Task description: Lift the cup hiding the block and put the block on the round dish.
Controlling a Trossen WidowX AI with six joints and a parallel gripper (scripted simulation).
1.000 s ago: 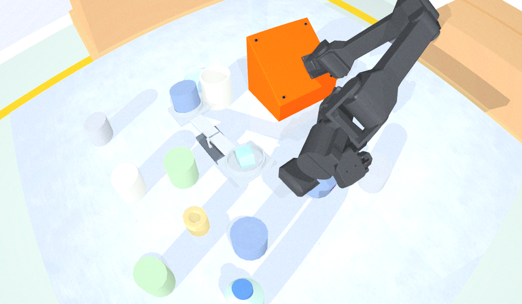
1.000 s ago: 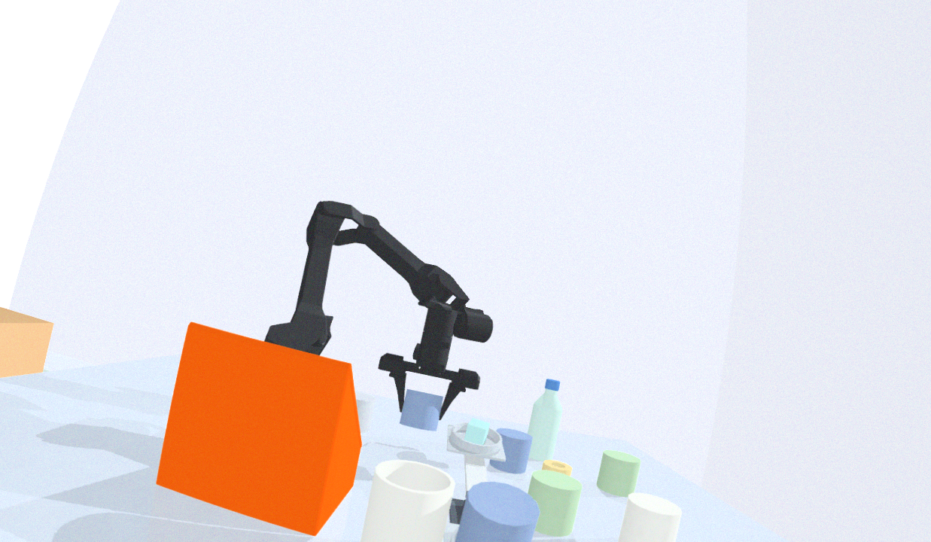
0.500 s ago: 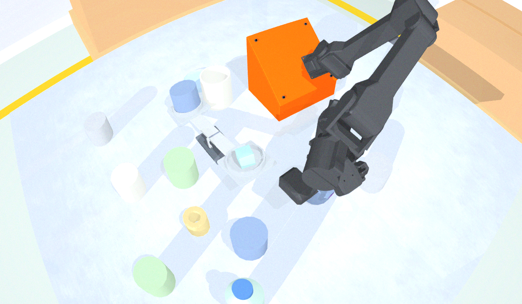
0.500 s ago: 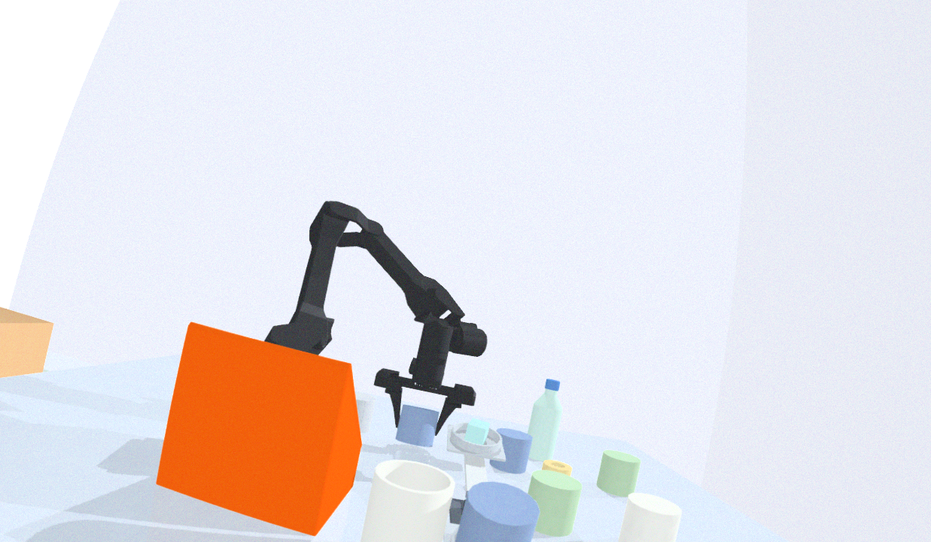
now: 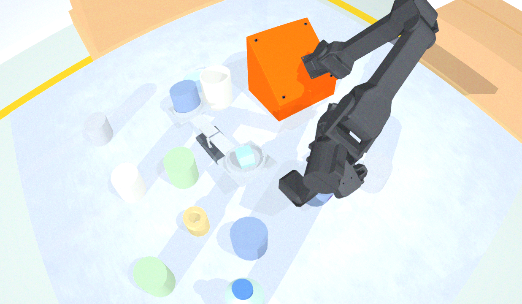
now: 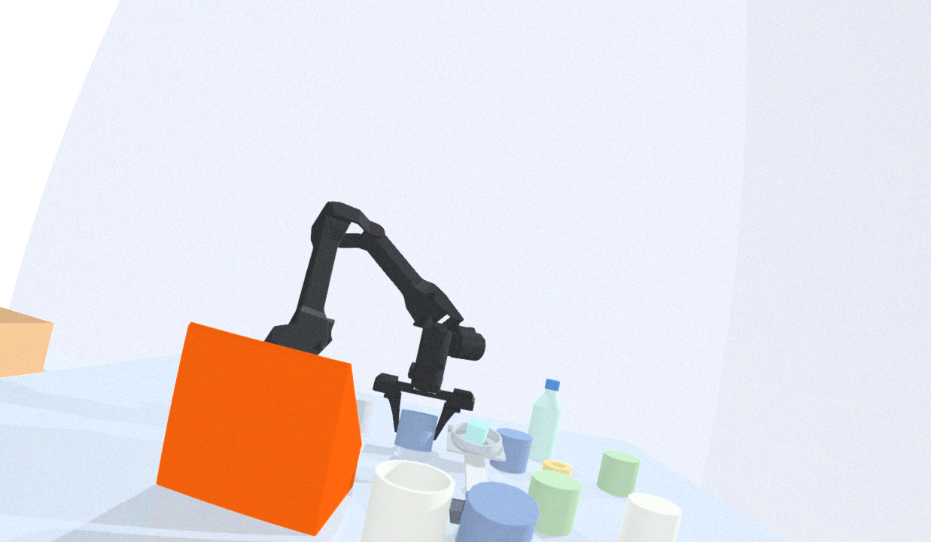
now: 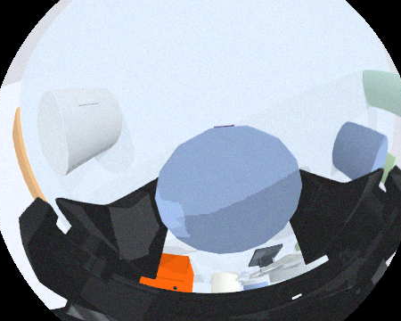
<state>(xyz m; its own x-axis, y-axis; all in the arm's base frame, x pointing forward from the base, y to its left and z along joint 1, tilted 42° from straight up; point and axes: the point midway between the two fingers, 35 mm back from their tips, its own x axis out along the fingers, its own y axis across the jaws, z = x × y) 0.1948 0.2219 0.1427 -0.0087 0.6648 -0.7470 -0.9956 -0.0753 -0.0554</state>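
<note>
Now: the pale teal block 12 cm to the right of my gripper tip, 10 cm ahead of it and 6 cm above it. Round my gripper tip: yellow ring 25 cm ahead, 7 cm to the right; then balance 24 cm to the right, 12 cm ahead, 1 cm above; then bottle 26 cm ahead, 13 cm to the left, 9 cm above.
</note>
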